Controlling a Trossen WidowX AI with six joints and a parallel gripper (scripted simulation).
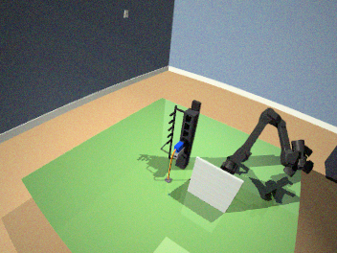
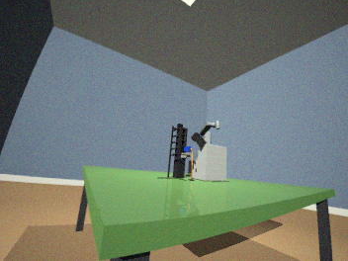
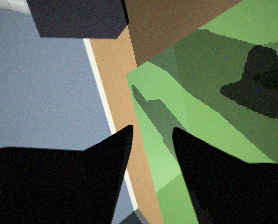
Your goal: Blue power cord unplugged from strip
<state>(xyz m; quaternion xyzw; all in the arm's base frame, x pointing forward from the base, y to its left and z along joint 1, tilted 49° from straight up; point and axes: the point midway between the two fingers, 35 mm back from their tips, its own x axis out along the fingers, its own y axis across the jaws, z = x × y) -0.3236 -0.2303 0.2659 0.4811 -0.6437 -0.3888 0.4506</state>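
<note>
The blue plug lies 59 cm ahead of my gripper tip, 40 cm to the left of it and 7 cm above it.
</note>
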